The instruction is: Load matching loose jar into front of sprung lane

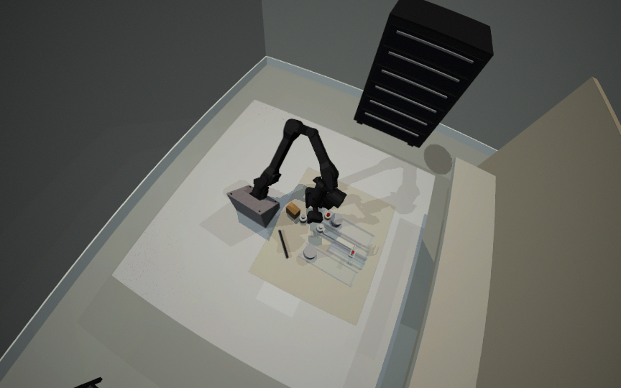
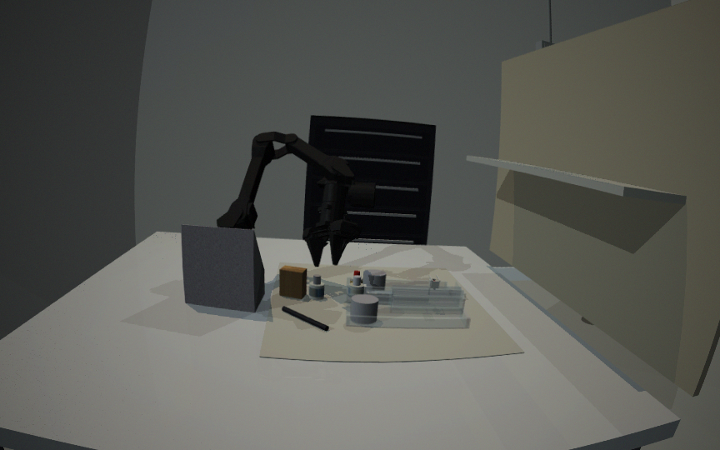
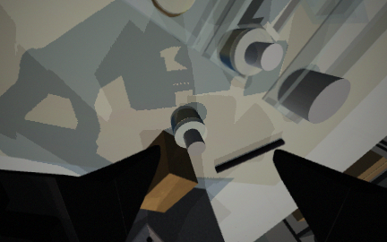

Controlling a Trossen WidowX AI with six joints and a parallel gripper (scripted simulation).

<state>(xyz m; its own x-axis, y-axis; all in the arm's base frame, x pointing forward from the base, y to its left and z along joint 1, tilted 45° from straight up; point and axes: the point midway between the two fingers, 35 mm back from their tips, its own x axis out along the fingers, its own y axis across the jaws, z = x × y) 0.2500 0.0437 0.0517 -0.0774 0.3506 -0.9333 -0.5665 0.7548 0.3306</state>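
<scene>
My gripper tip is now 8 cm past the brown box and 5 cm above it. Also, from my gripper tip: black pen: 16 cm to the right, 8 cm below, 3 cm behind; then pusher lane rack: 23 cm ahead, 7 cm below, 2 cm to the right; then pusher plate: 19 cm ahead, 4 cm below, 3 cm to the right.
</scene>
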